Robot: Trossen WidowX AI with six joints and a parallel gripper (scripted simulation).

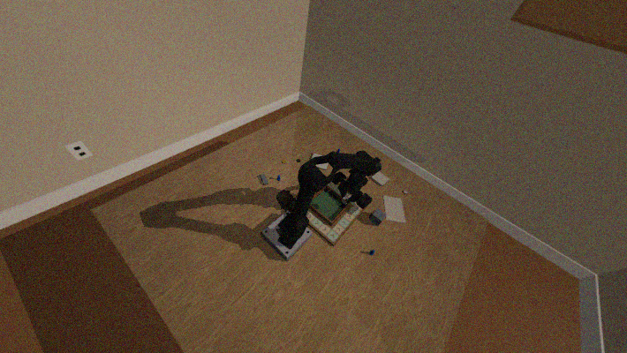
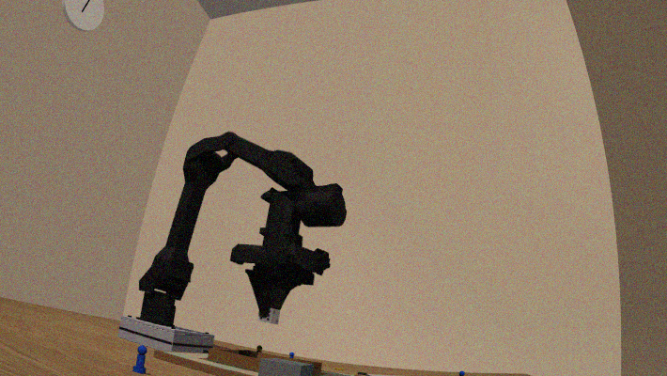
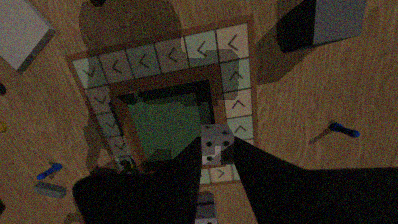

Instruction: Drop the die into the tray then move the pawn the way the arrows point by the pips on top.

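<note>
The yellow pawn lies 6 cm behind my gripper tip, 19 cm to the left of it and 8 cm below it. The rest, counted from my gripper tip: white die (right at my gripper tip); green dice tray (1 cm behind, 7 cm to the left, 10 cm below); white sheet (19 cm ahead, 22 cm to the right, 10 cm below).
</note>
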